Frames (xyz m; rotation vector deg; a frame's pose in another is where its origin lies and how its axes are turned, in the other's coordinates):
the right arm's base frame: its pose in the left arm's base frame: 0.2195 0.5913 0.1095 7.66 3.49 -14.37
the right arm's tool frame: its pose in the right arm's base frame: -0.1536 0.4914 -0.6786 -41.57 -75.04 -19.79
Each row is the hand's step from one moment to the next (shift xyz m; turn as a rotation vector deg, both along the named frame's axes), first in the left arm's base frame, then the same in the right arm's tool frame.
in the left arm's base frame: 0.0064 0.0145 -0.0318 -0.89 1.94 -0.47
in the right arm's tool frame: -0.0285 0.0212 0.0010 -0.80 0.59 1.95
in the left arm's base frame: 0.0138 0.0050 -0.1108 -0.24 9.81 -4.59
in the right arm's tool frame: -0.1005 0.0401 -0.0282 -4.77 6.77 6.98
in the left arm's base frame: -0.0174 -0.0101 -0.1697 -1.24 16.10 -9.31
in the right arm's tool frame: -0.1657 0.0213 -0.0360 -9.79 10.89 11.53
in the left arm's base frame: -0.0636 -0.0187 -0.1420 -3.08 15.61 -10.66
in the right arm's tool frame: -0.1542 -0.0259 -0.0110 -11.64 9.52 11.86
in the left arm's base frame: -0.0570 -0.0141 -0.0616 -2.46 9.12 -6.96
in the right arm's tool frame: -0.0762 -0.0373 0.0068 -7.71 5.23 7.14
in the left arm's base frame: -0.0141 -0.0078 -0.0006 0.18 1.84 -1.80
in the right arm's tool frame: -0.0049 -0.0153 0.0015 -1.71 1.67 0.98
